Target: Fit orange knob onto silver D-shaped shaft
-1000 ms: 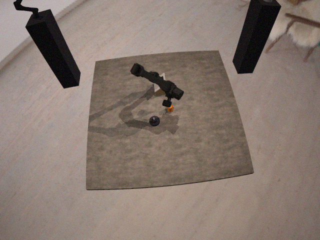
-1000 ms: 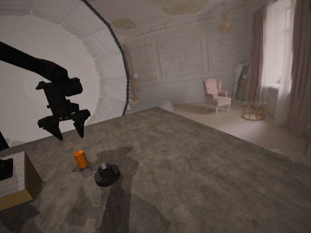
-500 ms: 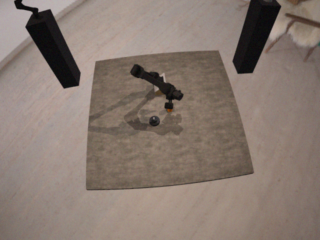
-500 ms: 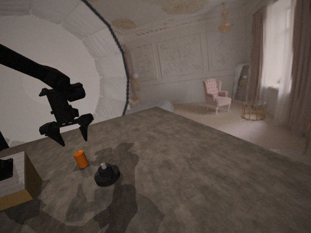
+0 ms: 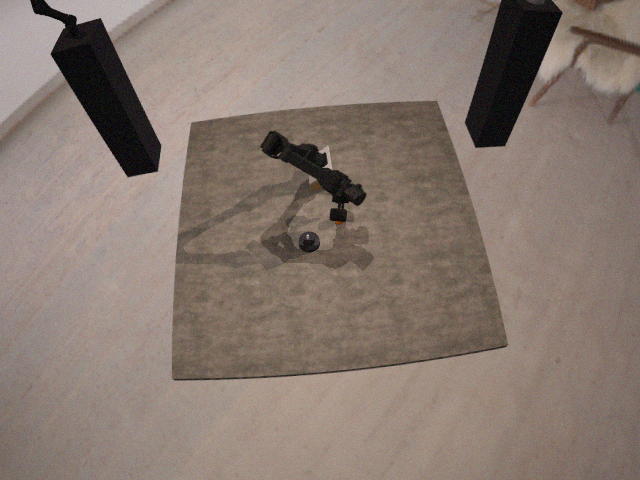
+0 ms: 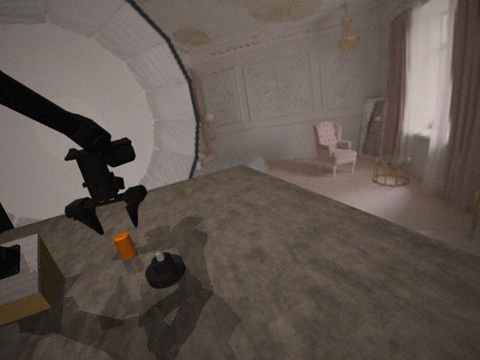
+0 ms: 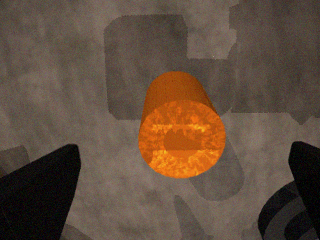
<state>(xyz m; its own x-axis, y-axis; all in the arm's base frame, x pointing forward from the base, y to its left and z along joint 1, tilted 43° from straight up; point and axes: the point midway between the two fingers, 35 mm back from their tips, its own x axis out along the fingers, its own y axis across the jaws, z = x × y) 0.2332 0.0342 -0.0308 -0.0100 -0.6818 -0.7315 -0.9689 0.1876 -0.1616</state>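
Now: the orange knob 30 mm below my gripper tip. Also, from my gripper tip: black round pedestal 140 mm to the right, 90 mm ahead, 50 mm below.
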